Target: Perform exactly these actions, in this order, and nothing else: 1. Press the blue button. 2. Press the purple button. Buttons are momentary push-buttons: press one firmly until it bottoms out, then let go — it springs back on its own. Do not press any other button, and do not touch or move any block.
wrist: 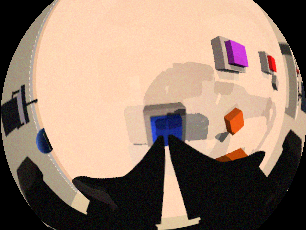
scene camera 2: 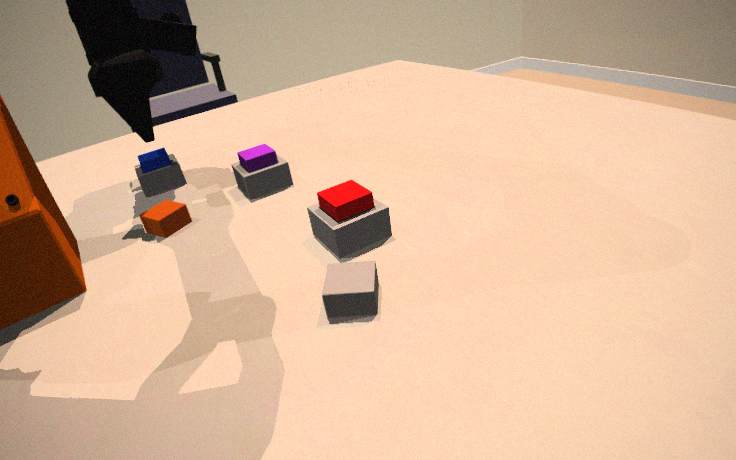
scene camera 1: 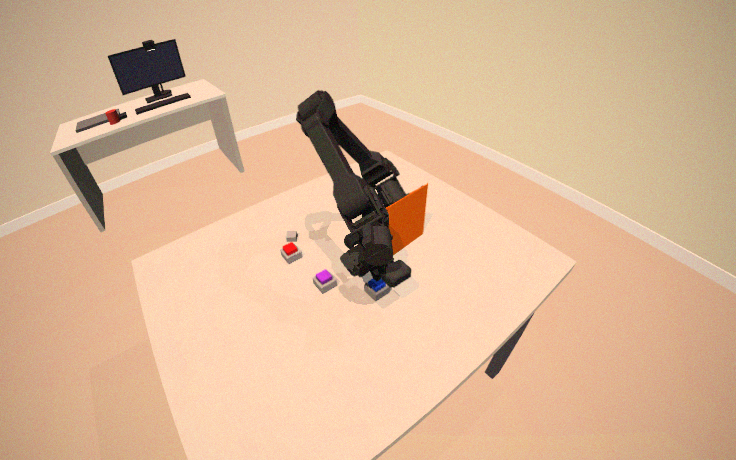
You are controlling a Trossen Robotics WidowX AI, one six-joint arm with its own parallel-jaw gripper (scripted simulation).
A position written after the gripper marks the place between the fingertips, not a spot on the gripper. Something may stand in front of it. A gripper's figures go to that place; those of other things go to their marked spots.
The gripper [scene camera 2: 149, 140]: 55 cm from the lens. A grey block [scene camera 2: 350, 289]: 26 cm from the lens. A small orange block [scene camera 2: 163, 220] is 42 cm from the lens. The marked spots on the grey block and the small orange block are 22 cm apart.
